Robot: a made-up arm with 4 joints. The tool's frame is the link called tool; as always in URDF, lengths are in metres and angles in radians. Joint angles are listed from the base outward.
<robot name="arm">
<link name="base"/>
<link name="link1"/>
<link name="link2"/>
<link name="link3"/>
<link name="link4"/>
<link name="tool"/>
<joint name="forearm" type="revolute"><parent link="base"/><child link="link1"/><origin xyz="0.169 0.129 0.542"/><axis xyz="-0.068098 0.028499 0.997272"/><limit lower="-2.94" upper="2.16"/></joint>
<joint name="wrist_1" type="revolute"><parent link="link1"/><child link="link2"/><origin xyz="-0.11 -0.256 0.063"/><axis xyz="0 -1 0"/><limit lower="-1.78" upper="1.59"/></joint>
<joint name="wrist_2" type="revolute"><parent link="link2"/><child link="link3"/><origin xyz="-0.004 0.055 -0.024"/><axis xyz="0 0 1"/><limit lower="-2.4" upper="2.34"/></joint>
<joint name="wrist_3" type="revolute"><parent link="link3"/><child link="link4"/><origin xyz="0.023 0.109 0.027"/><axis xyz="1 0 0"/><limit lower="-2.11" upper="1.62"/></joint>
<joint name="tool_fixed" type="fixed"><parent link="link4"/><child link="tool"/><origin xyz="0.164 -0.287 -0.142" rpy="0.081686 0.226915 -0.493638"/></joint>
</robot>
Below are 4 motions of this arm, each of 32 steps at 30 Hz.
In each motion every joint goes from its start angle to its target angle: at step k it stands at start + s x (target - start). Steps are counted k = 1, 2, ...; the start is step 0. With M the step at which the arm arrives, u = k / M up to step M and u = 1 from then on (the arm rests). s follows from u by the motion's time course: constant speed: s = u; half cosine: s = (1 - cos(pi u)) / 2; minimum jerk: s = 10 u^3 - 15 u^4 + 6 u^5.
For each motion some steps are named. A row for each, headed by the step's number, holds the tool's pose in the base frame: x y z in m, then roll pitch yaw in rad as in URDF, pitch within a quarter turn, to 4 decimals.
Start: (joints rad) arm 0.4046 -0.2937 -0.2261 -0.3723
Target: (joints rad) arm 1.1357 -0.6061 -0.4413 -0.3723
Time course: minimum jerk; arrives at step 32
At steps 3, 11, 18, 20, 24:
3: 0.3542 -0.2786 0.5540 -0.4853 0.2466 -0.3954
11: 0.4067 -0.2575 0.5542 -0.5602 0.2800 -0.3018
18: 0.4946 -0.2021 0.5584 -0.7053 0.3247 -0.1403
20: 0.5171 -0.1827 0.5604 -0.7478 0.3334 -0.0961
24: 0.5503 -0.1485 0.5643 -0.8162 0.3439 -0.0264

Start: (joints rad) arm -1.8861 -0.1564 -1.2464 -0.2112
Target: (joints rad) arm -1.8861 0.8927 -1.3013 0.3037
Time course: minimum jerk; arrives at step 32
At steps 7, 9, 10, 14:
7: -0.1704 0.5030 0.4991 -0.2349 0.2124 2.6026
9: -0.1691 0.4958 0.4791 -0.1367 0.2442 2.6098
10: -0.1686 0.4901 0.4670 -0.0752 0.2636 2.6162
14: -0.1706 0.4492 0.4132 0.2401 0.3530 2.6717

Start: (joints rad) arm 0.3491 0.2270 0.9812 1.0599
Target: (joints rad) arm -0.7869 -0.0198 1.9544 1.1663
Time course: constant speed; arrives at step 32
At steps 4, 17, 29, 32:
4: 0.1129 0.1236 0.2932 1.0130 0.4529 1.1926
17: -0.0043 0.1722 0.2786 1.1415 0.5111 1.1859
29: -0.0805 0.2725 0.2842 1.2779 0.4939 1.1959
32: -0.0915 0.3034 0.2882 1.3081 0.4789 1.1966

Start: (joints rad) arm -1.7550 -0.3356 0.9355 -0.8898
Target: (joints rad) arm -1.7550 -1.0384 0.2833 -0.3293
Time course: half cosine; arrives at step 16
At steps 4, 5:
4: -0.0538 -0.0116 0.5660 -0.3643 0.2515 -1.3917
5: -0.0660 -0.0036 0.5366 -0.3319 0.3354 -1.4309

